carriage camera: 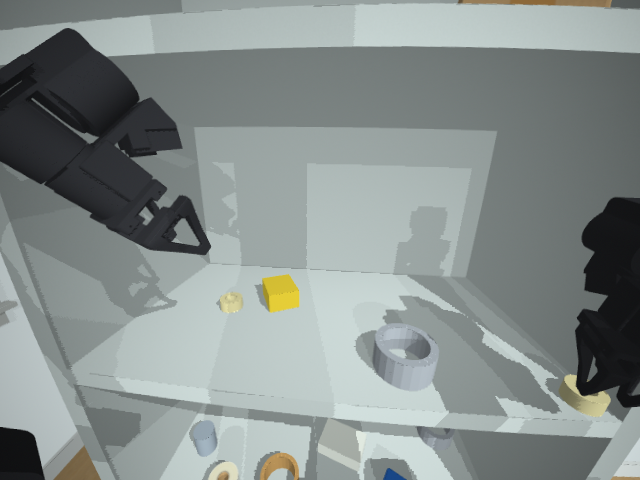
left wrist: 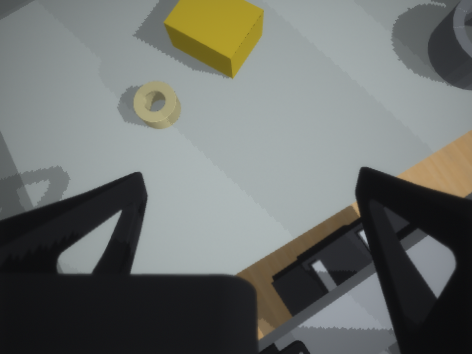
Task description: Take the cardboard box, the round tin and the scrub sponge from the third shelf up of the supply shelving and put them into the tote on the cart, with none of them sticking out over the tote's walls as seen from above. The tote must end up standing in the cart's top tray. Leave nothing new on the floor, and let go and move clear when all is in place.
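The yellow scrub sponge (carriage camera: 280, 293) (left wrist: 215, 30) lies on the shelf board (carriage camera: 268, 351) (left wrist: 280, 150), towards the back and left of centre in the carriage view. My left gripper (carriage camera: 204, 249) (left wrist: 249, 181) is open and empty. In the carriage view it hangs above the board, up and to the left of the sponge; in the left wrist view the sponge lies beyond the fingertips, near the top edge. My right gripper (carriage camera: 605, 396) is partly open and empty, at the right by the shelf's front corner. The cardboard box, round tin, tote and cart do not show in the carriage view.
A small tan ring (carriage camera: 231, 302) (left wrist: 157, 106) lies left of the sponge. A large grey ring (carriage camera: 405, 374) (left wrist: 452, 55) stands right of centre. A tan disc (carriage camera: 581, 400) lies behind my right fingers. The lower shelf holds a blue-grey cylinder (carriage camera: 204, 439) and an orange ring (carriage camera: 279, 457).
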